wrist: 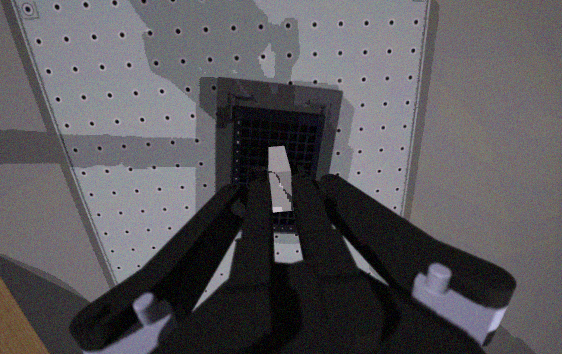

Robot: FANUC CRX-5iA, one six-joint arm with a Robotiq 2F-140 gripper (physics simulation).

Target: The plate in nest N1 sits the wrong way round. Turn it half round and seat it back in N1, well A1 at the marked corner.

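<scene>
The dark well plate lies in the dark grey nest, within its raised rim, in the middle of the wrist view. A column of small pale marks runs along its left edge. My gripper is shut with its pale finger pads together and nothing between them. The pads are in front of the plate's middle, seen from above; their exact height over it cannot be told. The fingers hide the lower part of the plate and of the nest. The nest's label and marked corner do not show.
The nest stands on a pale perforated board with rows of dark holes. The board's side edges show at the left and right, with grey floor beyond. A brown wooden surface shows at the lower left. Shadows fall across the board.
</scene>
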